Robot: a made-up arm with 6 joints.
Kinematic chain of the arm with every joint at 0, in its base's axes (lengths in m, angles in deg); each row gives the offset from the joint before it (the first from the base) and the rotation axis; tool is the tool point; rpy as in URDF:
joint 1: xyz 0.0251 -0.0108 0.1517 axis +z
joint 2: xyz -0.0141 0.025 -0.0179 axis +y
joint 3: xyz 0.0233 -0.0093 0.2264 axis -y
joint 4: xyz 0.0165 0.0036 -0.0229 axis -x
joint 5: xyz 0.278 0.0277 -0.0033 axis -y
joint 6: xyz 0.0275 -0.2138 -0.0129 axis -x
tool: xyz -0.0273 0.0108 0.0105 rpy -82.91 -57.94 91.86
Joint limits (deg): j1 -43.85..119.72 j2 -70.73..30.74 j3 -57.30..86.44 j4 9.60..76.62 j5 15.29..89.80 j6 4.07..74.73
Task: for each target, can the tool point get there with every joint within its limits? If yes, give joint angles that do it. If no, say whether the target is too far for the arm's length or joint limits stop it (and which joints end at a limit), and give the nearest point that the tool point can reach.
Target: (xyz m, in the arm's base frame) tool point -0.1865 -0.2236 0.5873
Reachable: yes | joints 26.73 -53.98 34.87 50.62 61.92 14.68
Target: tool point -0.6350 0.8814 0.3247
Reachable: no: too far | nearest point -0.3988 0.3633 0.2677 | short by 0.572 m
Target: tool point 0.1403 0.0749 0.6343
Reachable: yes | joints 62.76 -14.59 19.72 65.62 36.45 41.89
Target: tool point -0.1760 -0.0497 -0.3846
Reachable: no: joint limits stop it (at a limit: joint 1, joint 2, joint 3, joint 4, joint 6) | nearest point 0.0078 -0.2075 0.0048 | short by 0.459 m
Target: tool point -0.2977 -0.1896 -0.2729
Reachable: no: joint limits stop it (at a limit: joint 1, joint 2, joint 3, joint 4, joint 6) | nearest point 0.0052 -0.2057 0.0071 | short by 0.413 m
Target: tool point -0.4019 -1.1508 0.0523
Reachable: no: too far | nearest point -0.1738 -0.5419 0.2193 | short by 0.671 m
